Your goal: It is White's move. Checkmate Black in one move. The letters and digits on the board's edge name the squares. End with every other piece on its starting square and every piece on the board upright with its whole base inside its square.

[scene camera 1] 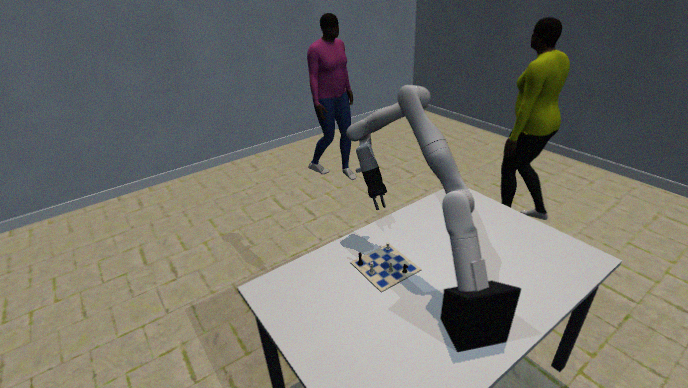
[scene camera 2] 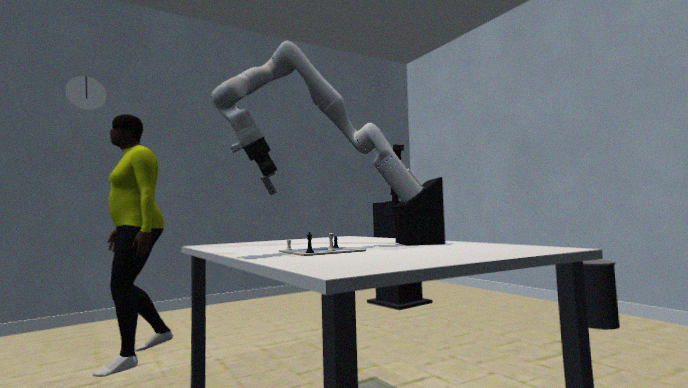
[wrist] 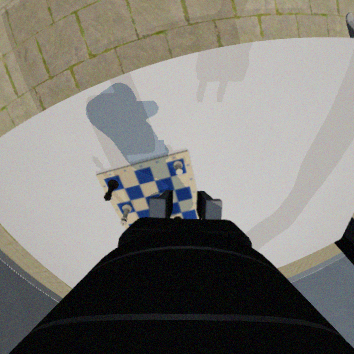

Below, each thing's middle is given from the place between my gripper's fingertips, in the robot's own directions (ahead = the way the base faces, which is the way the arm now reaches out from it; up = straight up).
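You'd find the blue-and-cream chessboard (scene camera 1: pixel 382 279) 12 cm behind my hand, and it's 20 cm below my hand and 10 cm to the left of it too.
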